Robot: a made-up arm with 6 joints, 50 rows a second.
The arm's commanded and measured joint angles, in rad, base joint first. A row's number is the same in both.
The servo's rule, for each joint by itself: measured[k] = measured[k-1] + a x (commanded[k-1-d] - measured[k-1]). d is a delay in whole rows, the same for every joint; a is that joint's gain. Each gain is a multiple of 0.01, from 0.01 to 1. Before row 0 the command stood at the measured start. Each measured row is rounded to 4 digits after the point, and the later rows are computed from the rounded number. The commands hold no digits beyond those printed.
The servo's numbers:
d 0
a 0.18 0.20 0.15 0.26 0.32 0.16
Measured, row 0:
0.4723, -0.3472, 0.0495, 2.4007, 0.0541, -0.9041
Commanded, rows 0 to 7:
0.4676, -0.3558, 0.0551, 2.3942, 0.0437, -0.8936
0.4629, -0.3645, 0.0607, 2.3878, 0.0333, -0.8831
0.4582, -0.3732, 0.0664, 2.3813, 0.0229, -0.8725
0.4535, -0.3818, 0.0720, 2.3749, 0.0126, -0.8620
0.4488, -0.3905, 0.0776, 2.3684, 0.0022, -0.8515
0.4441, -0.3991, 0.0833, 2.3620, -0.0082, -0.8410
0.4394, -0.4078, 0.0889, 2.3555, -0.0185, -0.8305
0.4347, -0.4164, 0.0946, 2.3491, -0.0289, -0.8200
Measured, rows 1 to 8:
0.4715, -0.3489, 0.0503, 2.3990, 0.0508, -0.9024
0.4700, -0.3520, 0.0519, 2.3961, 0.0452, -0.8993
0.4679, -0.3562, 0.0541, 2.3923, 0.0381, -0.8950
0.4653, -0.3613, 0.0568, 2.3878, 0.0299, -0.8897
0.4623, -0.3671, 0.0599, 2.3828, 0.0210, -0.8836
0.4590, -0.3735, 0.0634, 2.3774, 0.0117, -0.8768
0.4555, -0.3804, 0.0672, 2.3717, 0.0020, -0.8694
0.4518, -0.3876, 0.0713, 2.3658, -0.0079, -0.8615

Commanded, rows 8 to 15:
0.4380, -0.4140, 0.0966, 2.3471, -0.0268, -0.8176
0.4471, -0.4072, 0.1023, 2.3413, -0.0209, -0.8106
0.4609, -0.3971, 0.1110, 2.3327, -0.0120, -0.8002
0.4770, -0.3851, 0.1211, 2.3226, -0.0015, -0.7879
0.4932, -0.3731, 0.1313, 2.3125, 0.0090, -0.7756
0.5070, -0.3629, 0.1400, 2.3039, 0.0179, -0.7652
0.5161, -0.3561, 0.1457, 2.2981, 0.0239, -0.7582
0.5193, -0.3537, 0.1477, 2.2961, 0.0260, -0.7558
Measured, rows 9 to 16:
0.4493, -0.3929, 0.0751, 2.3609, -0.0139, -0.8545
0.4489, -0.3958, 0.0792, 2.3558, -0.0161, -0.8475
0.4511, -0.3961, 0.0840, 2.3498, -0.0148, -0.8399
0.4558, -0.3939, 0.0896, 2.3427, -0.0105, -0.8316
0.4625, -0.3897, 0.0959, 2.3348, -0.0043, -0.8226
0.4705, -0.3843, 0.1025, 2.3268, 0.0028, -0.8134
0.4787, -0.3787, 0.1090, 2.3193, 0.0096, -0.8046
0.4860, -0.3737, 0.1148, 2.3133, 0.0148, -0.7968

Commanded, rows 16 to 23:
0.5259, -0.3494, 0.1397, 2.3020, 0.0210, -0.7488
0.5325, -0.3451, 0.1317, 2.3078, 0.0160, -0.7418
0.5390, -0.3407, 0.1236, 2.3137, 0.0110, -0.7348
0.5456, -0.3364, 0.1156, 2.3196, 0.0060, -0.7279
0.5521, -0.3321, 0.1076, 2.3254, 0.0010, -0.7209
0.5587, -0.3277, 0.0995, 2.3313, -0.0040, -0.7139
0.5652, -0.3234, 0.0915, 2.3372, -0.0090, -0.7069
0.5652, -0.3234, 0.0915, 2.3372, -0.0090, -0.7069
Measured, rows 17 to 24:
0.4932, -0.3688, 0.1185, 2.3104, 0.0168, -0.7891
0.5003, -0.3641, 0.1205, 2.3097, 0.0165, -0.7815
0.5073, -0.3594, 0.1210, 2.3107, 0.0147, -0.7740
0.5142, -0.3548, 0.1202, 2.3130, 0.0119, -0.7666
0.5210, -0.3503, 0.1183, 2.3162, 0.0084, -0.7593
0.5278, -0.3458, 0.1155, 2.3201, 0.0044, -0.7520
0.5345, -0.3413, 0.1119, 2.3245, 0.0001, -0.7448
0.5400, -0.3377, 0.1088, 2.3278, -0.0028, -0.7387

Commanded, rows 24 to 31:
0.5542, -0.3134, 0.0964, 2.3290, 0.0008, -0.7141
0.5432, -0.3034, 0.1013, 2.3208, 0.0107, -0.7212
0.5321, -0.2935, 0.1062, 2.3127, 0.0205, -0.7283
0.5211, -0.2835, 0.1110, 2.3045, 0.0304, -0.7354
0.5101, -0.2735, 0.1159, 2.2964, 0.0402, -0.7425
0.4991, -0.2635, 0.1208, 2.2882, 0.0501, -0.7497
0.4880, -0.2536, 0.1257, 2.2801, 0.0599, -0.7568
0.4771, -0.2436, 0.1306, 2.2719, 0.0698, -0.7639
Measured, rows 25 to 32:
0.5426, -0.3328, 0.1069, 2.3281, -0.0016, -0.7348
0.5427, -0.3269, 0.1061, 2.3262, 0.0023, -0.7326
0.5408, -0.3202, 0.1061, 2.3227, 0.0081, -0.7319
0.5373, -0.3129, 0.1068, 2.3180, 0.0152, -0.7325
0.5324, -0.3050, 0.1082, 2.3124, 0.0232, -0.7341
0.5264, -0.2967, 0.1101, 2.3061, 0.0318, -0.7366
0.5195, -0.2881, 0.1124, 2.2993, 0.0408, -0.7398
0.5119, -0.2792, 0.1151, 2.2922, 0.0501, -0.7437

